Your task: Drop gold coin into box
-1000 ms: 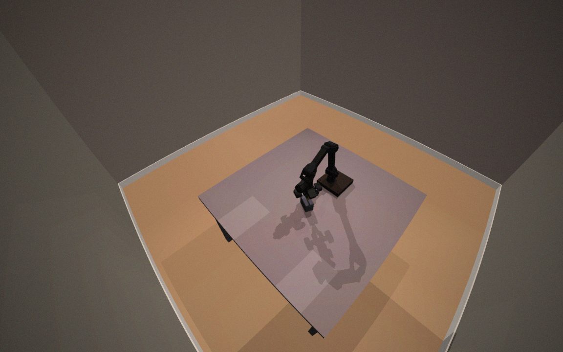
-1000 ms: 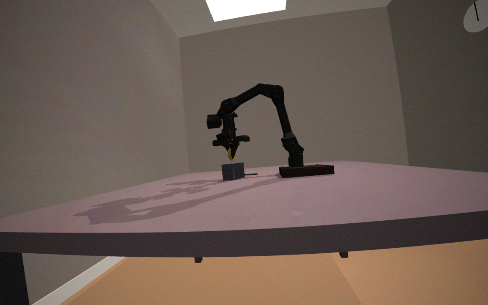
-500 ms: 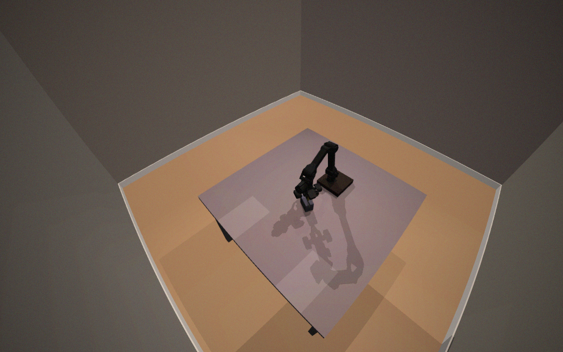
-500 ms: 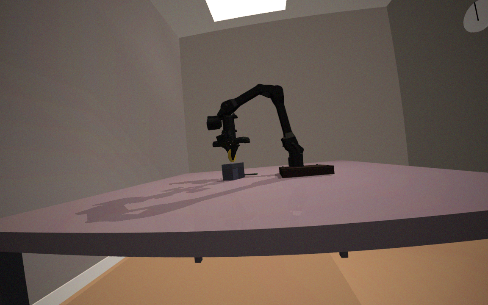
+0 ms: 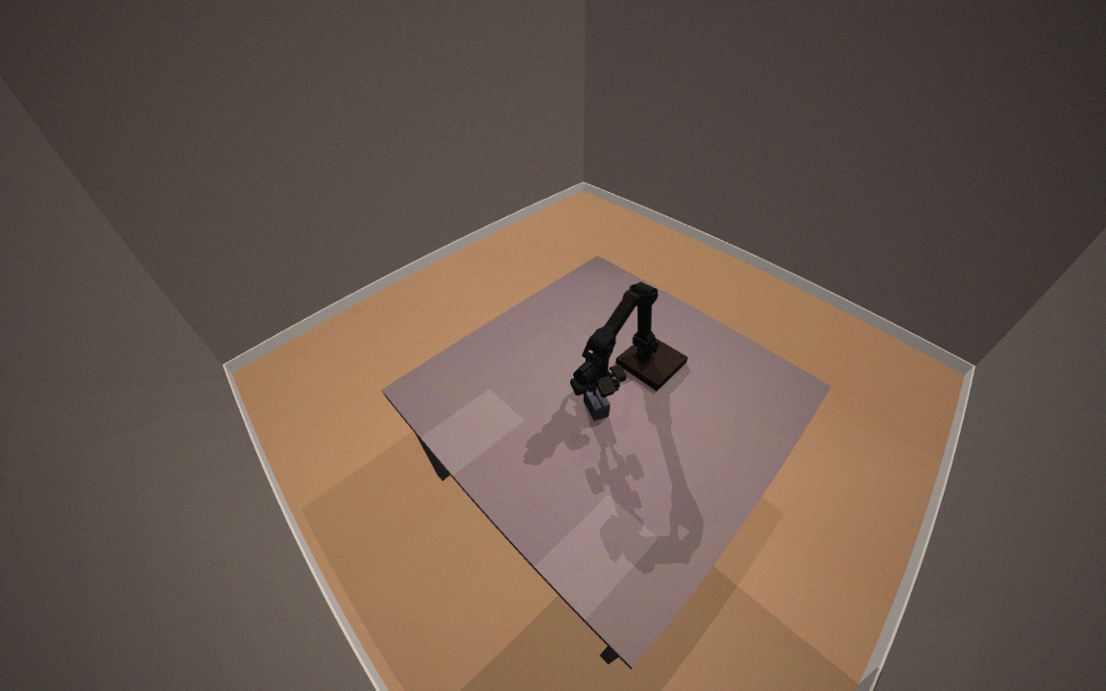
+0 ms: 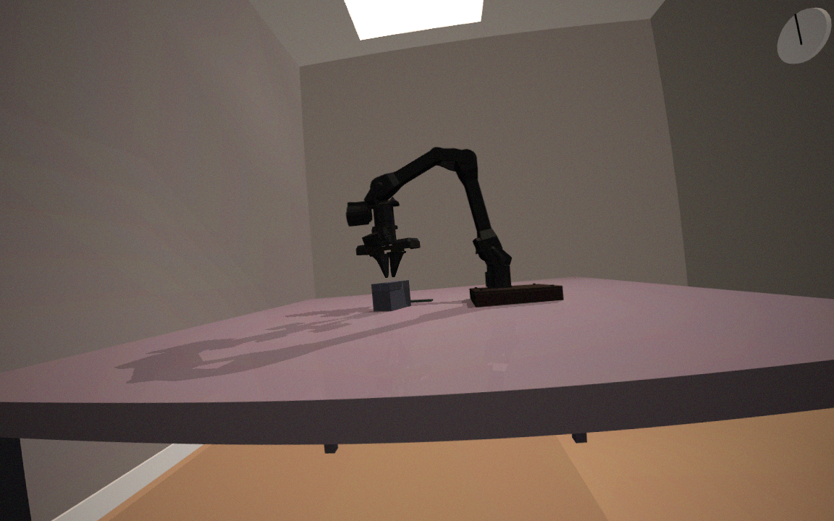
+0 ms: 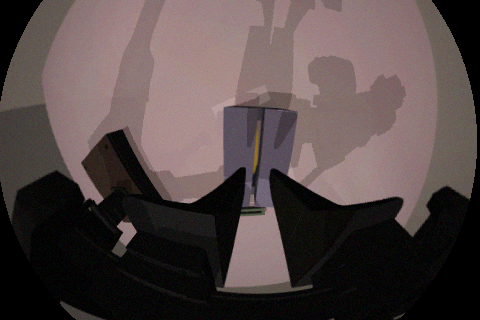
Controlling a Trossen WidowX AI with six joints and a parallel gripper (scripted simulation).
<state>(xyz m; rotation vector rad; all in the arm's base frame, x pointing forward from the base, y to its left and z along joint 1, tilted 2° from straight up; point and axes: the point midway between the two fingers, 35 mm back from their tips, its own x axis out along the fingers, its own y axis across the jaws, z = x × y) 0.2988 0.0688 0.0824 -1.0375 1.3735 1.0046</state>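
The gold coin lies 2 cm below my gripper tip.
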